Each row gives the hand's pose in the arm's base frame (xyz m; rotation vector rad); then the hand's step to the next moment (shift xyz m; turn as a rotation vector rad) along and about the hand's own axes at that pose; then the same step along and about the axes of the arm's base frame.
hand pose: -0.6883 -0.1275 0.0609 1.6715 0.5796 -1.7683
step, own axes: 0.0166 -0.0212 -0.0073 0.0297 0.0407 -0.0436
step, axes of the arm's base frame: -0.0096 0.0176 -0.0194 0.0597 -0.0027 -0.0295
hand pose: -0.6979 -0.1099 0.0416 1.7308 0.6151 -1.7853
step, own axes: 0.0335 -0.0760 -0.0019 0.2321 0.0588 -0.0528
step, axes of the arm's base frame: -0.0502 0.0540 -0.0383 0.0792 -0.0267 -0.2305
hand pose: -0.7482 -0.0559 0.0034 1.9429 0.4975 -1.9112
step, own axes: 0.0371 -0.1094 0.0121 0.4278 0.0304 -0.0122
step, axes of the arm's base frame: -0.0638 0.0889 -0.0389 0.0334 -0.0234 -0.4271
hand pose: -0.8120 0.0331 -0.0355 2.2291 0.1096 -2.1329
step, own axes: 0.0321 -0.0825 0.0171 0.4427 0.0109 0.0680
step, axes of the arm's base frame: -0.0230 0.0811 -0.0320 -0.0474 -0.0108 -0.4454
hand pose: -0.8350 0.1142 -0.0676 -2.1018 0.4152 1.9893
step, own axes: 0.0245 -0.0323 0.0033 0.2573 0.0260 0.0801
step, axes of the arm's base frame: 0.0093 0.0301 -0.0258 -0.0724 -0.0106 -0.2606
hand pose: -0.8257 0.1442 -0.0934 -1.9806 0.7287 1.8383
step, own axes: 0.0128 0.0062 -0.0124 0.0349 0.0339 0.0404
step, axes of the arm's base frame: 0.0069 -0.0138 -0.0108 -0.0515 -0.0092 -0.0356
